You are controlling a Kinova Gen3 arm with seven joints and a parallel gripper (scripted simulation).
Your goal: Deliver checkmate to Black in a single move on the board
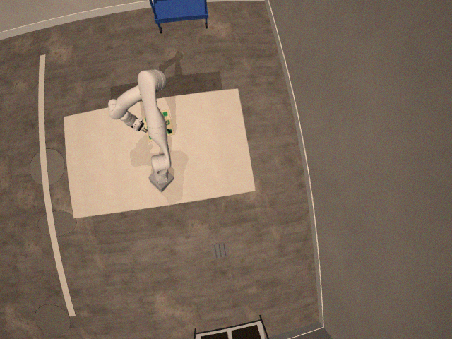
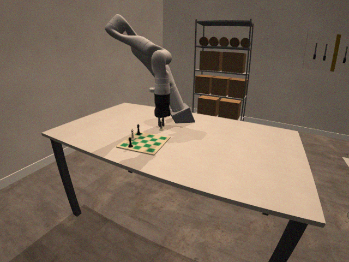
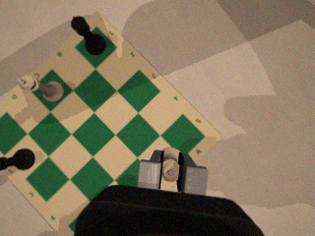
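Now: the tall white piece 15 cm to the right of my hand, 7 cm below it and 5 cm ahead of it. Round my hand: tall black piece (16 cm to the right, 7 cm below, 3 cm behind); chessboard (10 cm below, 8 cm to the right, 5 cm ahead); short black piece (13 cm ahead, 12 cm to the right, 7 cm below).
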